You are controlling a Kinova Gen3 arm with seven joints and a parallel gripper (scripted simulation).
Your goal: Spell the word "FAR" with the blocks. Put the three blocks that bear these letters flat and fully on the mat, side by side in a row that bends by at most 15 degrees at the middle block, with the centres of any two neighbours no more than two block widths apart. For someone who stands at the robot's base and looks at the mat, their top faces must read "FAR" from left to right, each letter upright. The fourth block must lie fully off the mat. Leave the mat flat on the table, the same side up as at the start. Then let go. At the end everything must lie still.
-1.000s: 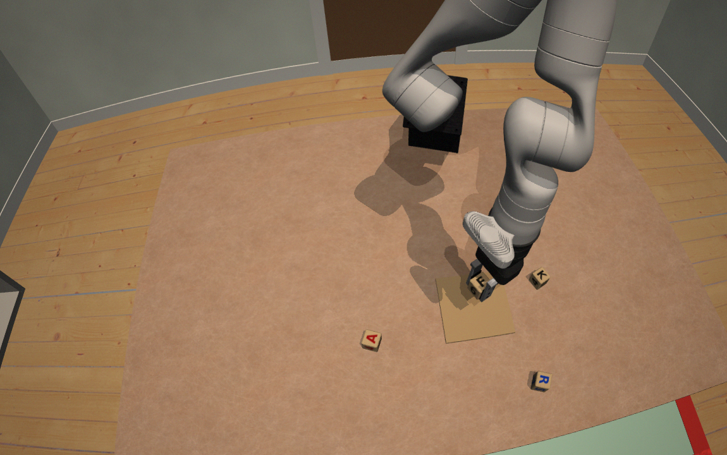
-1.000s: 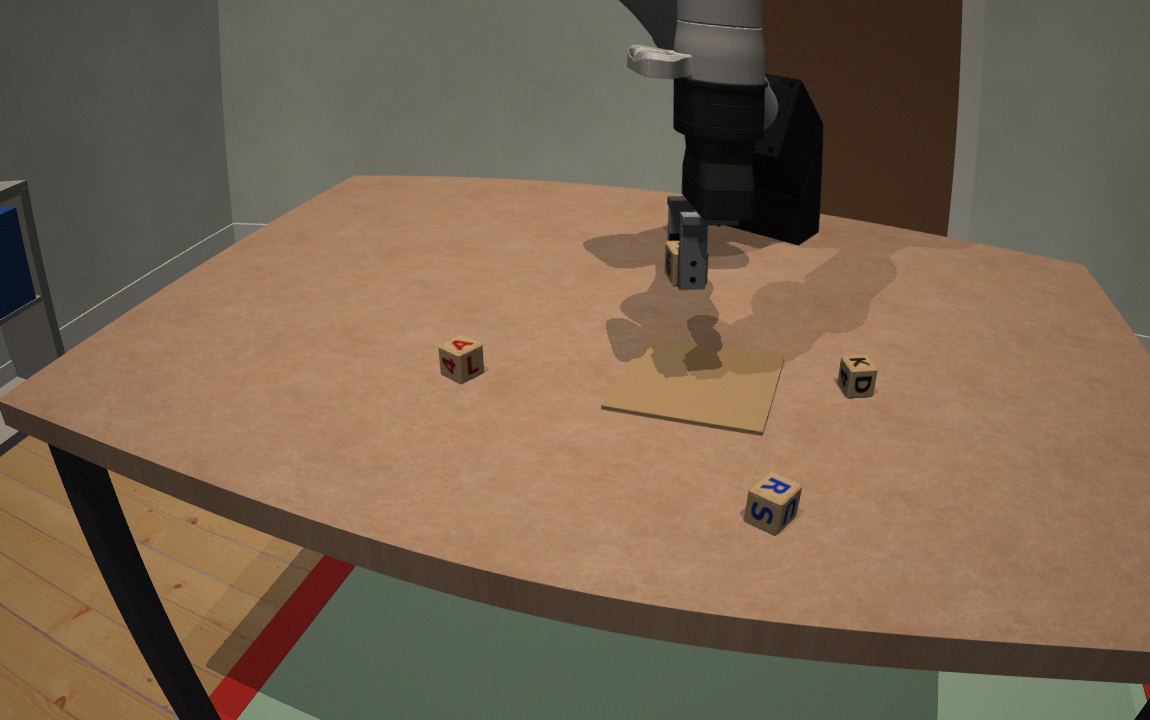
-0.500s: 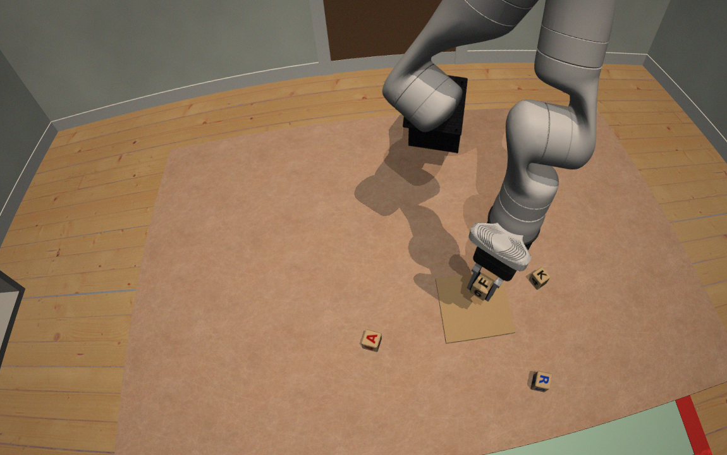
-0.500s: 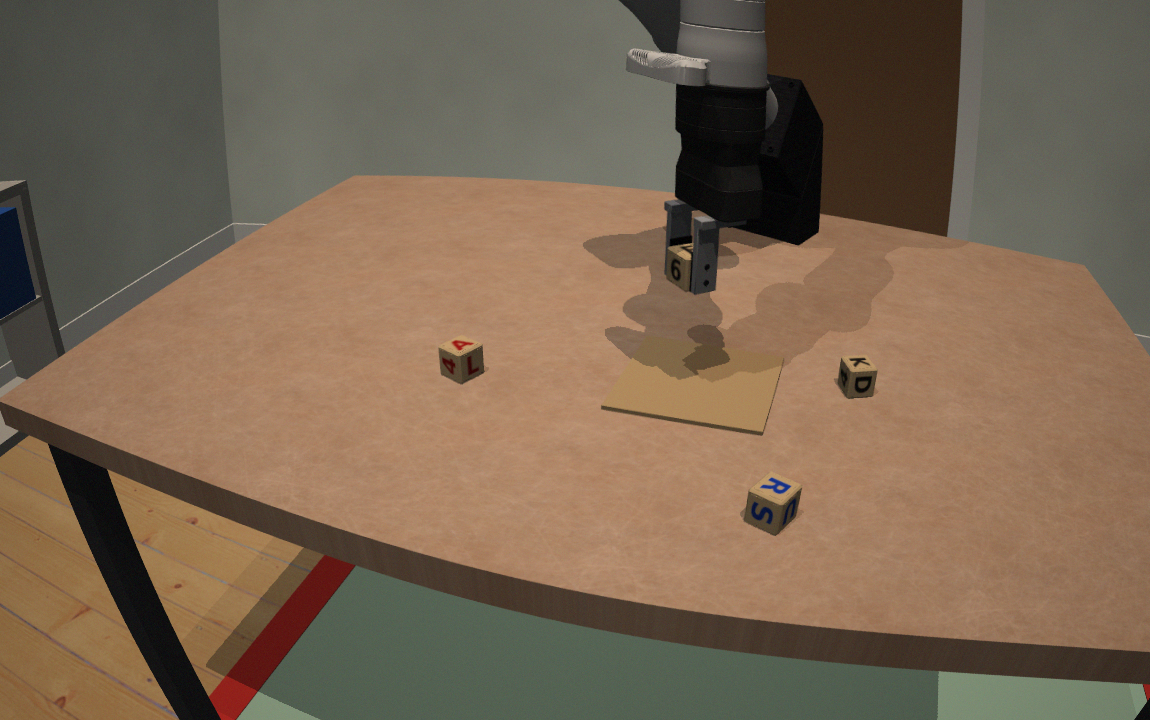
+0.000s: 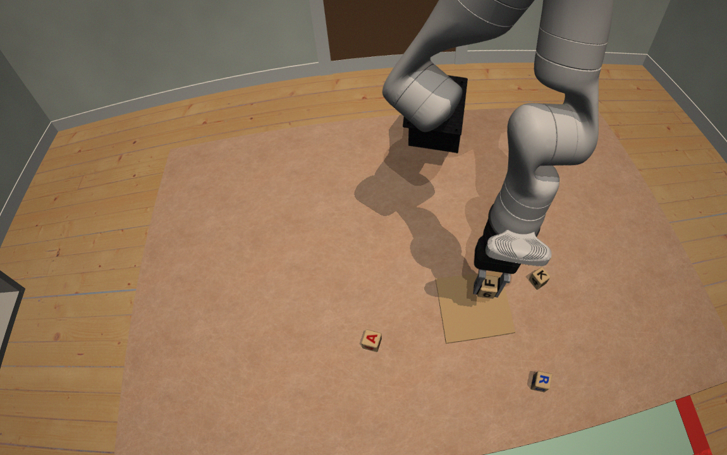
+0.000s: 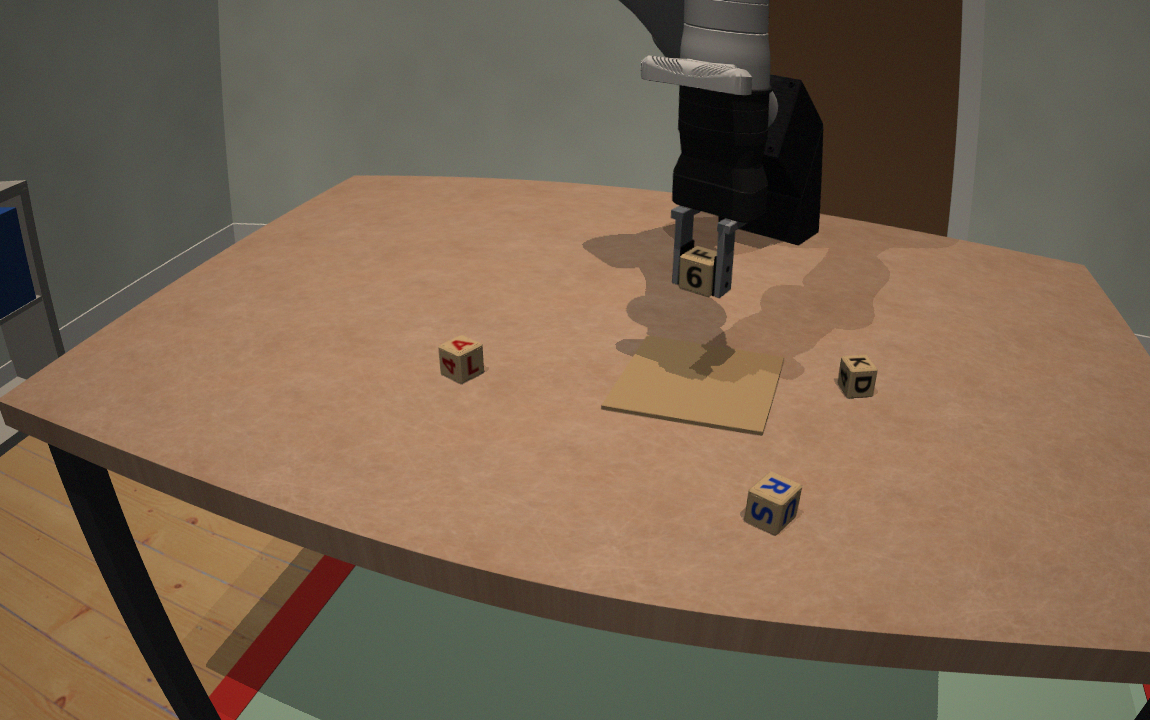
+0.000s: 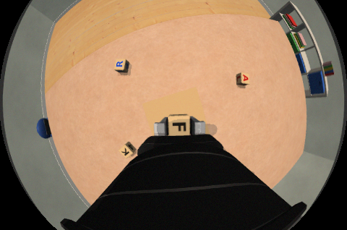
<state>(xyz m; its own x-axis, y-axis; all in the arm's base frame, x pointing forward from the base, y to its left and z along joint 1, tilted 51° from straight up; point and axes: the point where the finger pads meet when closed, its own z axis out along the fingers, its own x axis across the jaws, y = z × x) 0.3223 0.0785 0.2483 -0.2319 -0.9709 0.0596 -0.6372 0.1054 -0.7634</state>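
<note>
Now: the tan mat 110 mm below my hand and 20 mm behind it. From my hand the other things lie so: F block (right at my hand); R block (170 mm ahead, 100 mm below, 90 mm to the left); K block (150 mm to the left, 100 mm below, 40 mm behind).
</note>
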